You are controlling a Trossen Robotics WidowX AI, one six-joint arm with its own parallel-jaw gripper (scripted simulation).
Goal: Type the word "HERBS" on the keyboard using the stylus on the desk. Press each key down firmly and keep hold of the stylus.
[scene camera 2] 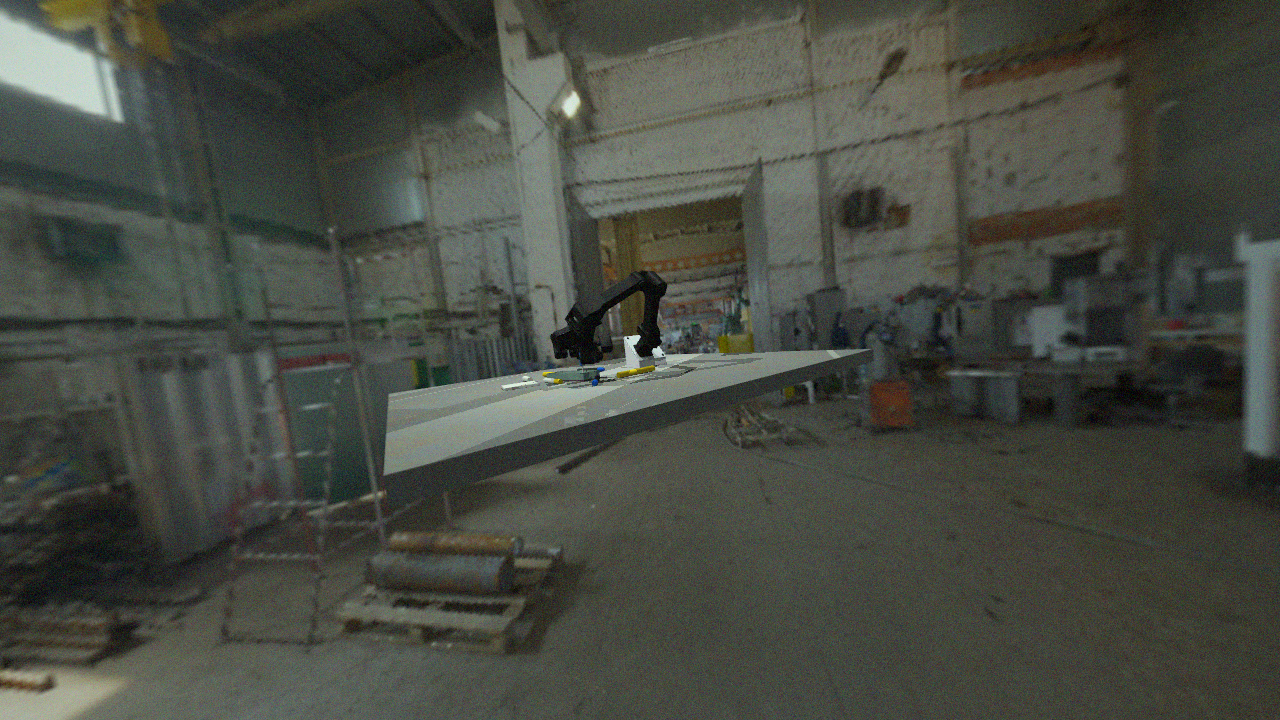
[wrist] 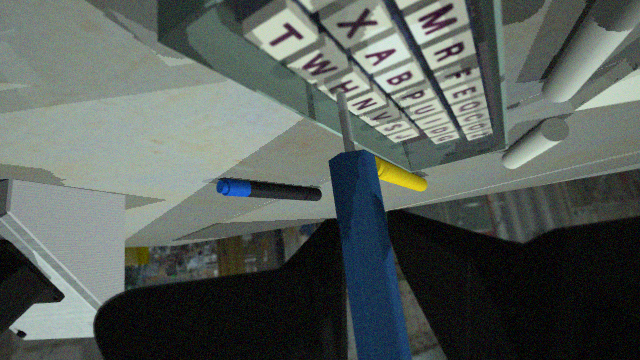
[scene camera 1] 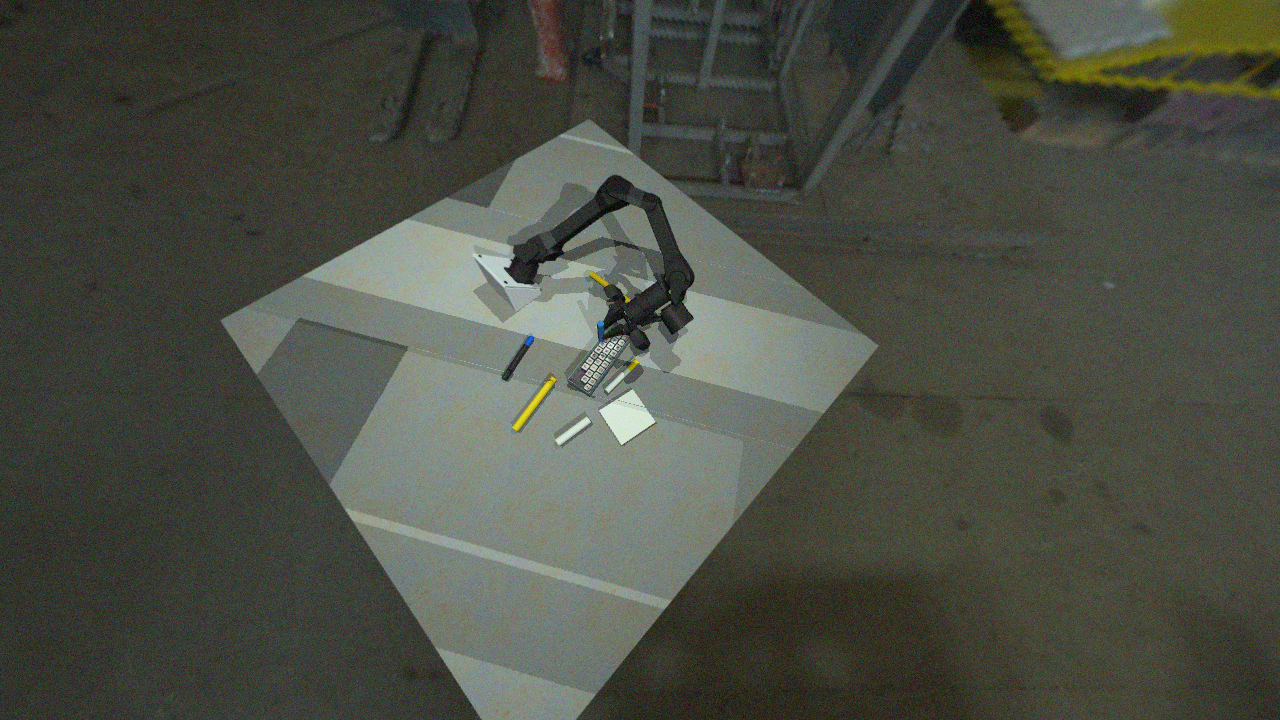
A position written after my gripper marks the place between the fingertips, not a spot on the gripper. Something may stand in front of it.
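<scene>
There's a blue stylus (wrist: pixel 377 312) here, and a white cylinder (wrist: pixel 553 130) too. I can also see a white square pad (scene camera 1: pixel 627 416). And my gripper shows at (scene camera 1: pixel 601 335), at (scene camera 2: pixel 581 357) and at (wrist: pixel 362 226) as well.
</scene>
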